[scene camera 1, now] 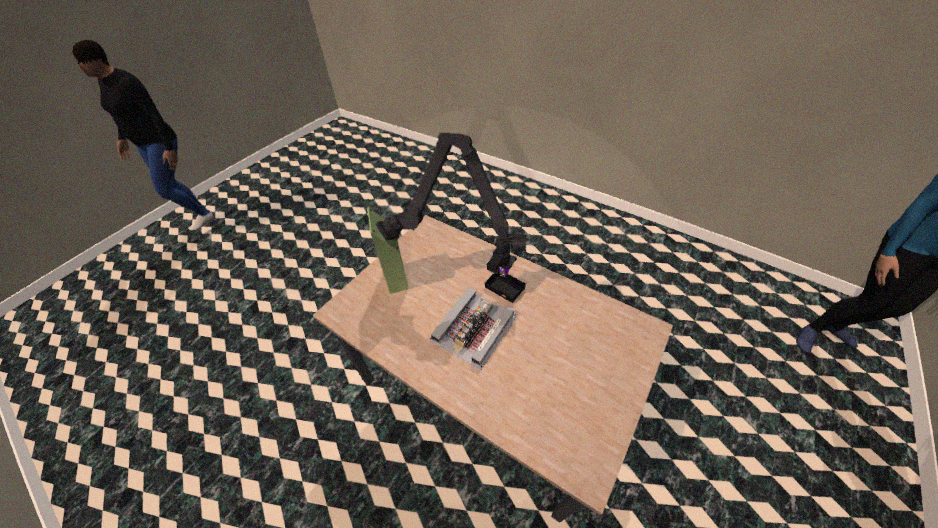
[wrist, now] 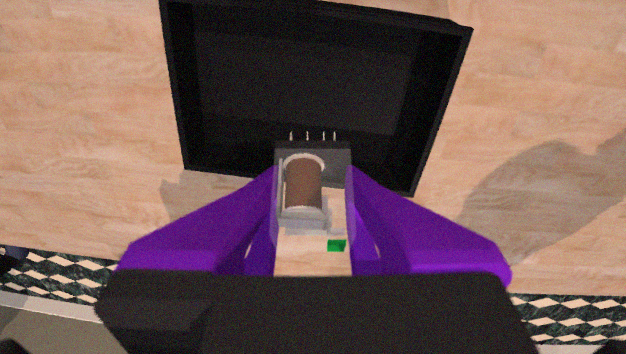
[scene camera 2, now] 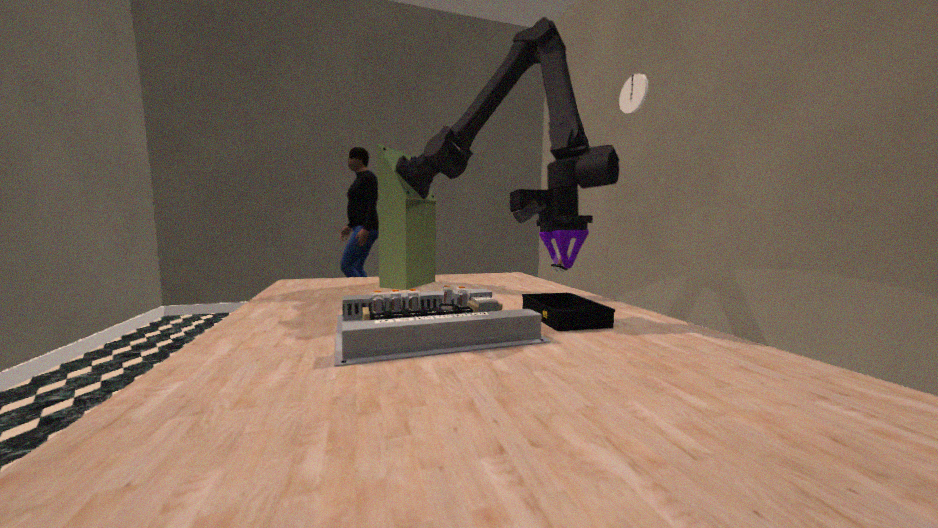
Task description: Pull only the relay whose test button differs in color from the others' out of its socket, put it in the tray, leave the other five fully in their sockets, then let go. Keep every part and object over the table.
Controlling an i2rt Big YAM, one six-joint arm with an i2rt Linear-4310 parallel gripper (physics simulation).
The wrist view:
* gripper: 312, 178
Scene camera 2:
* gripper: 563, 267
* grey panel: 338, 360
